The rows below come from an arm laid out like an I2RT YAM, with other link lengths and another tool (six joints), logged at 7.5 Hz.
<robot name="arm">
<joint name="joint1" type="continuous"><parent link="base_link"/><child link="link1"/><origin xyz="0.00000 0.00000 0.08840" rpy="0.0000 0.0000 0.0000"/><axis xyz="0 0 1"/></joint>
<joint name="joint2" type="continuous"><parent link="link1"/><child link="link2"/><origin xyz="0.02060 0.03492 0.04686" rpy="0.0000 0.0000 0.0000"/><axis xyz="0 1 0"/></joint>
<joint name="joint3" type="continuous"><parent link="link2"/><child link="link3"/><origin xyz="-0.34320 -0.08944 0.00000" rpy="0.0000 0.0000 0.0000"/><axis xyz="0 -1 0"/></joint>
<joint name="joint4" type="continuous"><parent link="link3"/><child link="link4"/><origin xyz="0.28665 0.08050 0.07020" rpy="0.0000 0.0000 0.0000"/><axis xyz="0 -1 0"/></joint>
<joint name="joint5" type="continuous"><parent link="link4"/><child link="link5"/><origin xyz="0.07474 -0.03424 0.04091" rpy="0.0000 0.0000 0.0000"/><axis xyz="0 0 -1"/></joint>
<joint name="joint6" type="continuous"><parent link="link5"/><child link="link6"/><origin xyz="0.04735 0.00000 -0.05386" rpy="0.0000 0.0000 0.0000"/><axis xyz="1 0 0"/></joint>
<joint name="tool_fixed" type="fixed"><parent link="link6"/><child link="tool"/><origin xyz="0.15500 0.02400 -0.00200" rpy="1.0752 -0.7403 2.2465"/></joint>
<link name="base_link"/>
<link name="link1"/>
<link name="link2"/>
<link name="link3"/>
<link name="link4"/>
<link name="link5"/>
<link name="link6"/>
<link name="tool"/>
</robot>
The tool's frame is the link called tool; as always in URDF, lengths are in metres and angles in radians. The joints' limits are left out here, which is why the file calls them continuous.
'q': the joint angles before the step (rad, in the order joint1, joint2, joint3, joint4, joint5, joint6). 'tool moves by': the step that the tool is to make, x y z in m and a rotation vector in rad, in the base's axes. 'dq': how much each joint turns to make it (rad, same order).
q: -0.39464, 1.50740, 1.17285, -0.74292, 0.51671, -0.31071
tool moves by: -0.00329, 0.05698, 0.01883, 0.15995, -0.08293, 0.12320
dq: 0.03357, -0.10985, 0.00001, -0.09500, -0.20028, 0.00801
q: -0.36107, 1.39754, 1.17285, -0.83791, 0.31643, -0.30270
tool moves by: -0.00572, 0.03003, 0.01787, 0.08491, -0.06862, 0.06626
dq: 0.00534, -0.07554, -0.00001, -0.04082, -0.12016, -0.00076
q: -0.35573, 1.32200, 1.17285, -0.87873, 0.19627, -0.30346
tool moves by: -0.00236, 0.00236, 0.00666, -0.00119, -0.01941, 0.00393
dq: 0.00000, -0.02134, 0.00002, -0.00268, -0.00687, -0.00039
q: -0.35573, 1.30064, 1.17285, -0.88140, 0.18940, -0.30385
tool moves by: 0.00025, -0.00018, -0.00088, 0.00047, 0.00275, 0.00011
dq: -0.00001, 0.00266, 0.00000, -0.00001, 0.00038, -0.00038
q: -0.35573, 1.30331, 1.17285, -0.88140, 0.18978, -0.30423
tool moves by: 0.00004, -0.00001, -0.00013, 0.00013, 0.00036, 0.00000
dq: 0.00002, 0.00037, -0.00002, 0.00000, 0.00001, 0.00002
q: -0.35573, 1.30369, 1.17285, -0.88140, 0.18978, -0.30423
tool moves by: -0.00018, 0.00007, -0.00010, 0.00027, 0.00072, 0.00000
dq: 0.00001, -0.00001, -0.00001, -0.00077, 0.00000, 0.00001
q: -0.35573, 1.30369, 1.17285, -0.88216, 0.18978, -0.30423
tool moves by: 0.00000, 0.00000, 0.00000, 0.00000, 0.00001, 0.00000
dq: 0.00000, 0.00001, 0.00001, -0.00001, 0.00000, 0.00000
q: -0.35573, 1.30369, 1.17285, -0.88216, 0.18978, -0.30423
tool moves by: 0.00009, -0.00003, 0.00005, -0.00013, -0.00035, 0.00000
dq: 0.00001, 0.00001, 0.00001, 0.00037, 0.00001, 0.00001
